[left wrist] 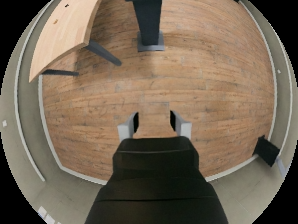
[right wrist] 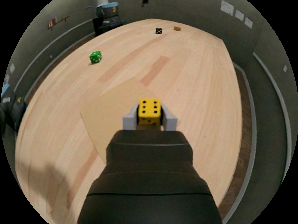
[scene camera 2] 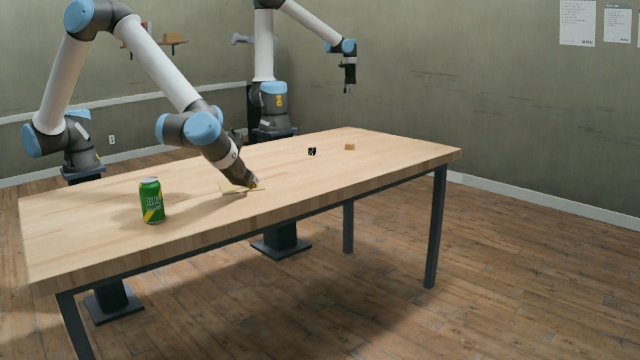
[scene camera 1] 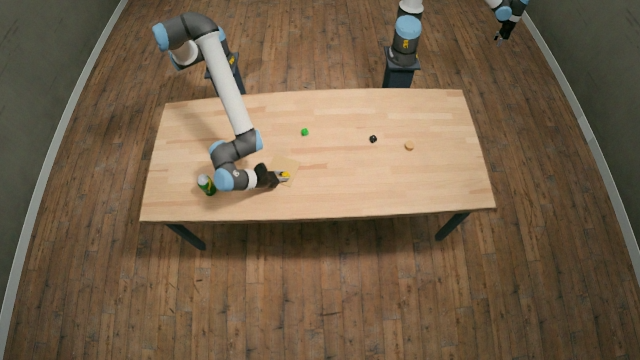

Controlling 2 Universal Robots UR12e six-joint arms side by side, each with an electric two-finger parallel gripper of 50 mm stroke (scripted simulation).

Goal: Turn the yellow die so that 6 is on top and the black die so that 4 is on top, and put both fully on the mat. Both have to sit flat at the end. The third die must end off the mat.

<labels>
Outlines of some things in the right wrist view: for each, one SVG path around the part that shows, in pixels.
My right gripper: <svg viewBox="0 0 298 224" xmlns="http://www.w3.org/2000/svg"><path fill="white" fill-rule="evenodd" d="M134 104L133 108L130 109L129 115L122 116L122 129L118 129L114 133L112 140L109 141L108 147L106 147L105 168L102 169L101 175L90 185L80 214L78 214L77 224L222 224L221 214L218 212L216 201L214 201L208 183L201 179L193 167L192 145L189 144L184 133L177 131L178 117L170 115L165 104L160 104L160 123L164 127L164 131L134 131L134 115L136 115L136 125L140 121L138 119L140 104Z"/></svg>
A tan mat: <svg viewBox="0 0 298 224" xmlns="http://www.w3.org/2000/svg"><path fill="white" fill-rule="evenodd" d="M136 131L164 131L160 123L158 125L138 123ZM134 76L122 81L121 84L109 89L108 92L102 93L97 99L90 101L88 105L80 109L86 131L88 131L90 139L92 139L94 147L96 147L98 155L101 156L105 165L106 145L109 144L114 132L122 129L122 116L129 115L130 109L133 108L134 104L140 103L140 99L158 99L154 93L150 92Z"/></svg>
</labels>
